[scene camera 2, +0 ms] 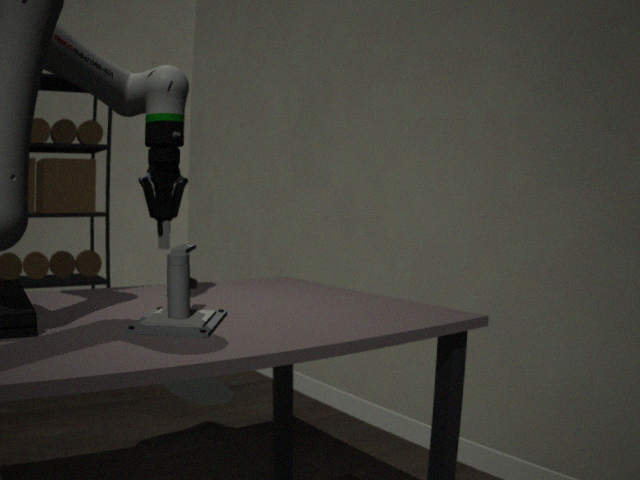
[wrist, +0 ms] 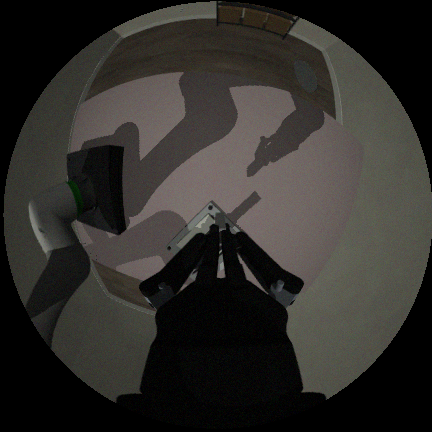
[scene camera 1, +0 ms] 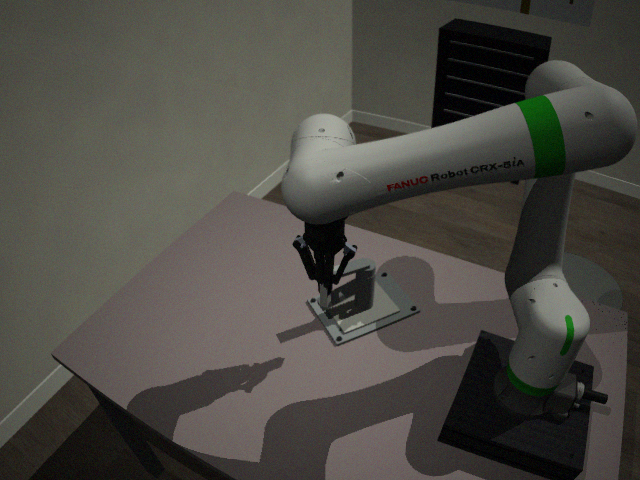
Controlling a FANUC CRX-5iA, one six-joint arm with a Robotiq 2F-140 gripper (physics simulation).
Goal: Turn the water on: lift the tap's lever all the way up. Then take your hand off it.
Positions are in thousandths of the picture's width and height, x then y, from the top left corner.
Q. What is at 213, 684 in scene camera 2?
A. A grey base plate.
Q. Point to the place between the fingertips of my gripper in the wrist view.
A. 508, 506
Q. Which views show my gripper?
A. Scene camera 2, the wrist view and scene camera 1: all of them.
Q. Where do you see a grey base plate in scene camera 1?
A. At 637, 641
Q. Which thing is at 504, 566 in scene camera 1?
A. My gripper.
